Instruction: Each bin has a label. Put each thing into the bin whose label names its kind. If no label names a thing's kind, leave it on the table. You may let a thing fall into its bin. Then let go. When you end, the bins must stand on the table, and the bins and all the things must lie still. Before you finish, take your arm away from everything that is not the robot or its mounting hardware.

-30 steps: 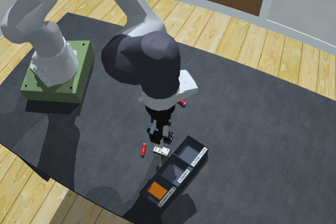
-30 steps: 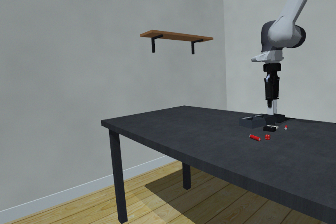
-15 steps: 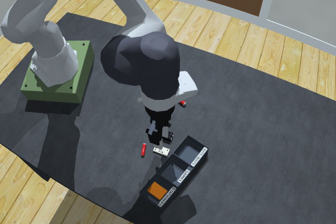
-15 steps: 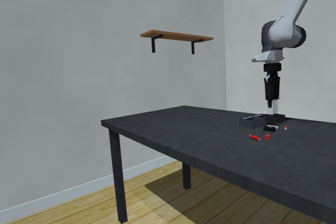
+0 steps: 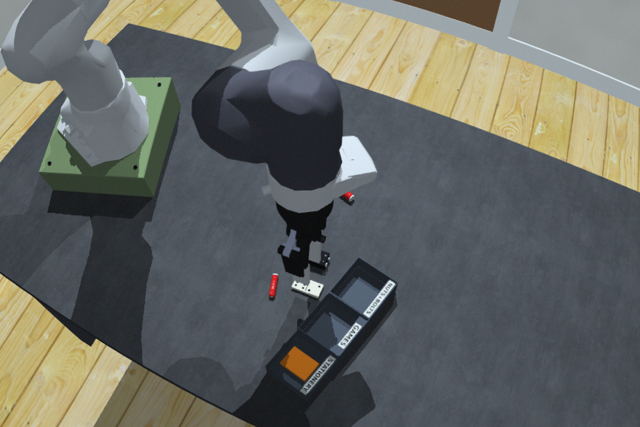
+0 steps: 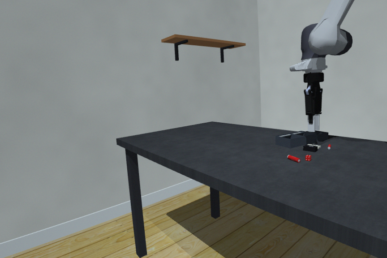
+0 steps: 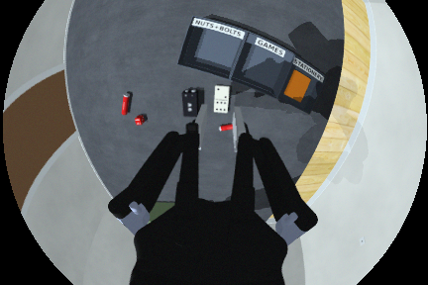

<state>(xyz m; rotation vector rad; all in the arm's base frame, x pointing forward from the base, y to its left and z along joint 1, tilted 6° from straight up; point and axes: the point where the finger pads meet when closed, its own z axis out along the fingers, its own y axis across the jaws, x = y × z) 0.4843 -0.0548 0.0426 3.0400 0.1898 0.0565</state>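
My hand is 10 cm above the white domino. Also, from my hand: bin tray: 8 cm ahead, 5 cm to the right, 8 cm below; then black 9V battery: 1 cm behind, 6 cm to the left, 9 cm below; then orange block: 6 cm ahead, 13 cm to the right, 9 cm below.
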